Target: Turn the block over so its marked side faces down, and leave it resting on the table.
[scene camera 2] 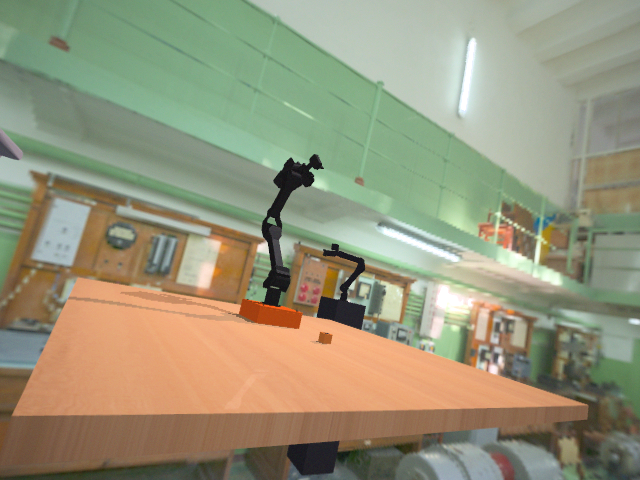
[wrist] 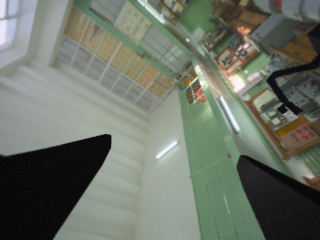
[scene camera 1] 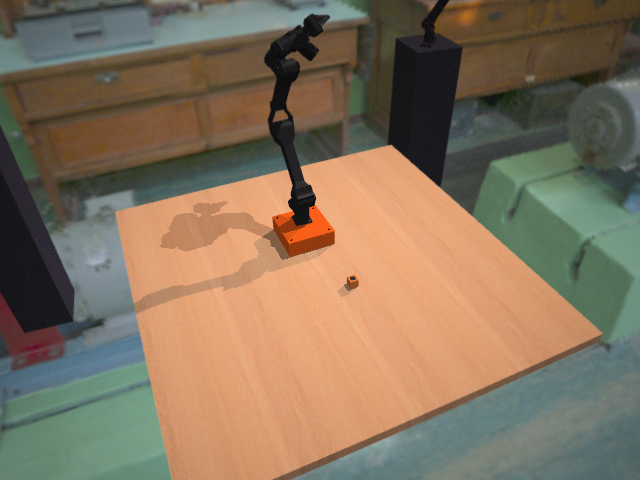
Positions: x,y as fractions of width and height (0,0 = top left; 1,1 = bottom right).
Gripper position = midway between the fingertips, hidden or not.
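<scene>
The gripper (scene camera 1: 0.51,0.04) is holding nothing, and it's open. You'd also find the gripper (wrist: 0.54,0.63) in the view from the wrist.
</scene>
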